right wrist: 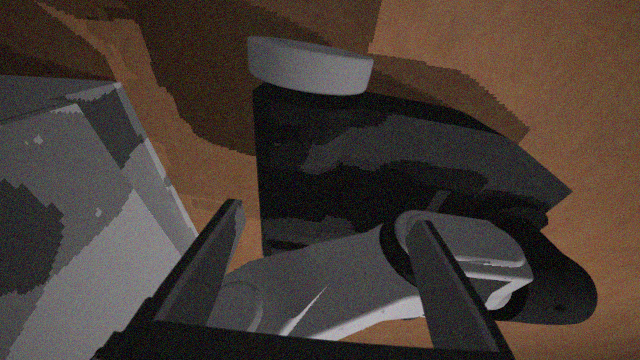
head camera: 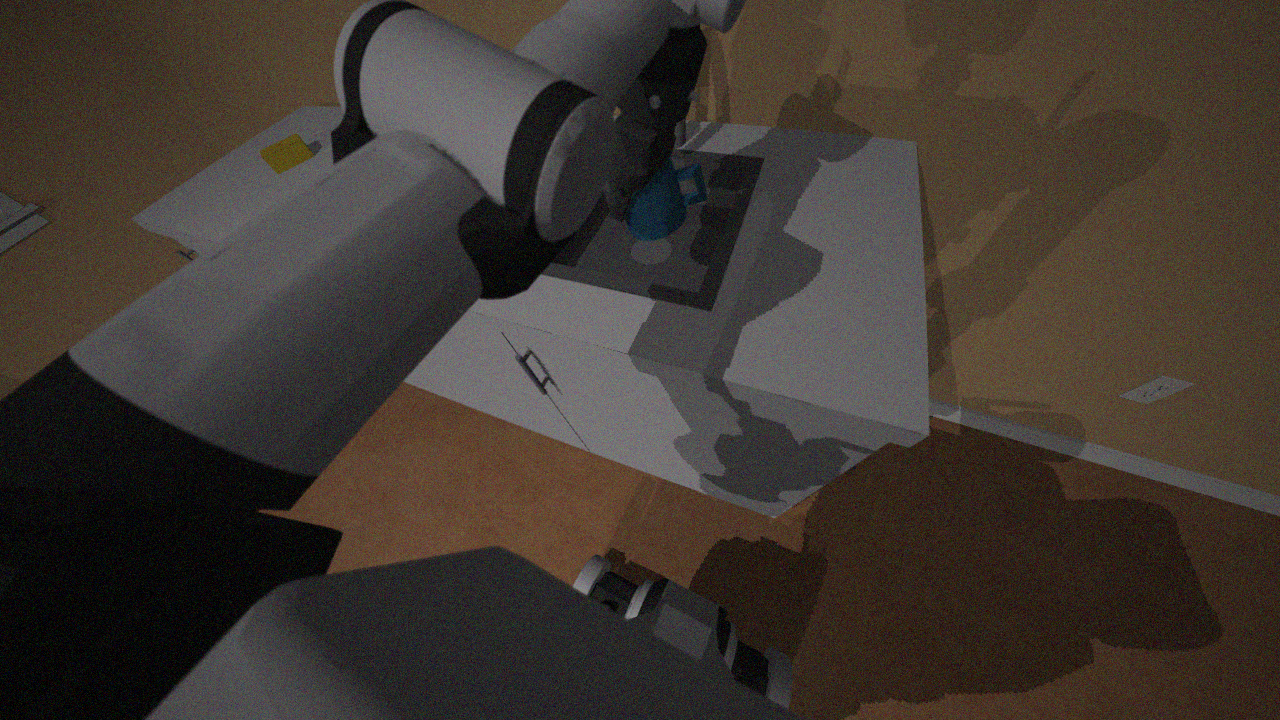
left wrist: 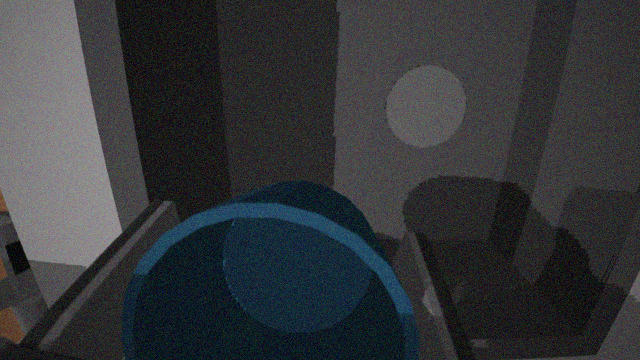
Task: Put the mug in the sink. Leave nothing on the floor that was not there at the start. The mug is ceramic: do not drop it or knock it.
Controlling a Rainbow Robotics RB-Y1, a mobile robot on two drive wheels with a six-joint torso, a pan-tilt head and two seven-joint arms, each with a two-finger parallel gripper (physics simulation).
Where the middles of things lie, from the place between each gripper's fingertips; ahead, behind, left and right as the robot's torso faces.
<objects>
I see my left gripper 40 mm to the left of the blue mug (head camera: 658, 210).
Now: the blue mug 62 cm ahead of my right hand, 45 cm to the left of it and 59 cm above it.
</objects>
